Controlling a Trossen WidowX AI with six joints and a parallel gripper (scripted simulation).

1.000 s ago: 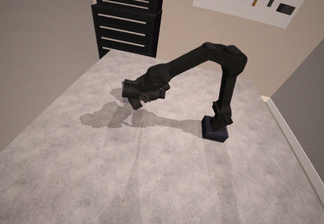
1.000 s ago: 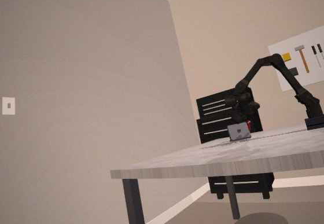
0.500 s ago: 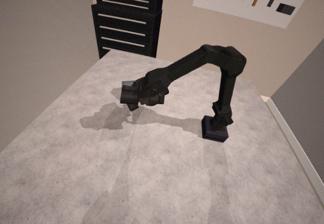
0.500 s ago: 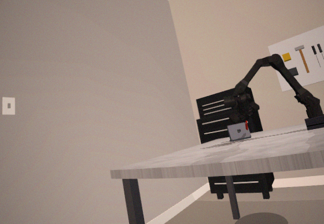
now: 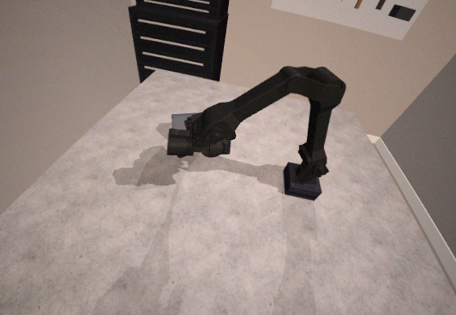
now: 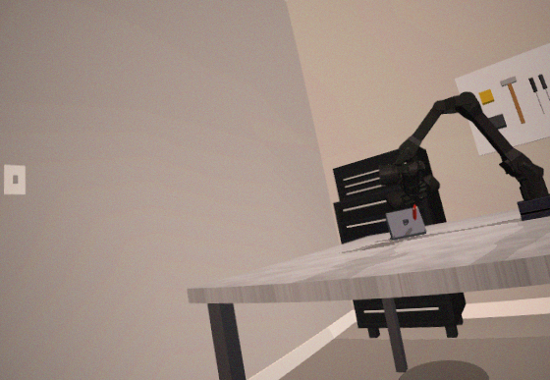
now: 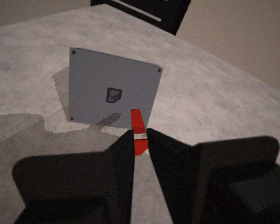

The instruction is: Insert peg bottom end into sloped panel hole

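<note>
My gripper tip is 50 mm short of the grey sloped panel, 100 mm to the left of it and 70 mm above it. Round my gripper tip: red peg 10 mm to the right, 10 mm below.
</note>
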